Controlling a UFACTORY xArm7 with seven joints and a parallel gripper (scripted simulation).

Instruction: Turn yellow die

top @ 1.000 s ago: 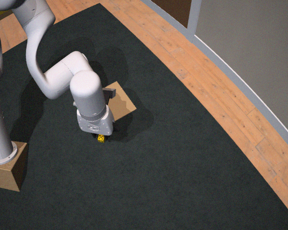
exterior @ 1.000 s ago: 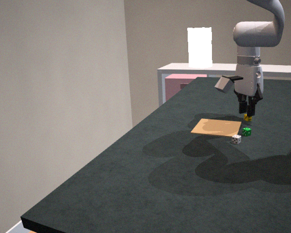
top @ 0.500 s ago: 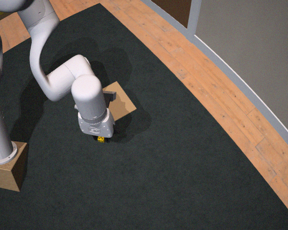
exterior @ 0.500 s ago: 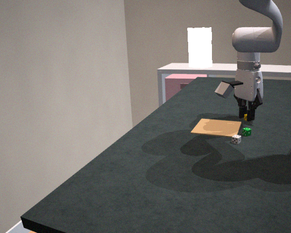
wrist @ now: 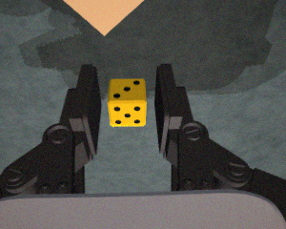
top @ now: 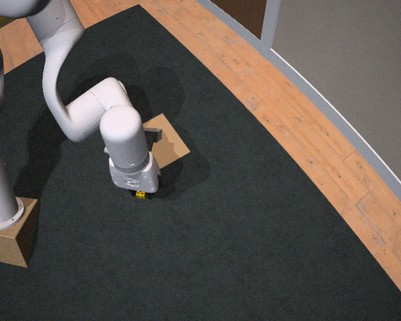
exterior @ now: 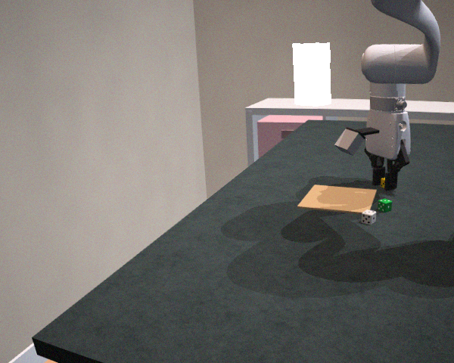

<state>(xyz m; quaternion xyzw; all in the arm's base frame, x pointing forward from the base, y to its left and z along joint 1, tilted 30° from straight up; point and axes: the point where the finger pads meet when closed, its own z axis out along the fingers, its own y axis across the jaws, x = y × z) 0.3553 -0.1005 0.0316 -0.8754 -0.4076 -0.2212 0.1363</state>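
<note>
My gripper is now 1 cm to the left of the yellow die and 1 cm above it. The rest, counted from my hand: white die 1 cm behind, 21 cm to the left, 1 cm below; green die 3 cm behind, 14 cm to the left, 1 cm below; tan mat 7 cm ahead, 11 cm to the left, 2 cm below.
</note>
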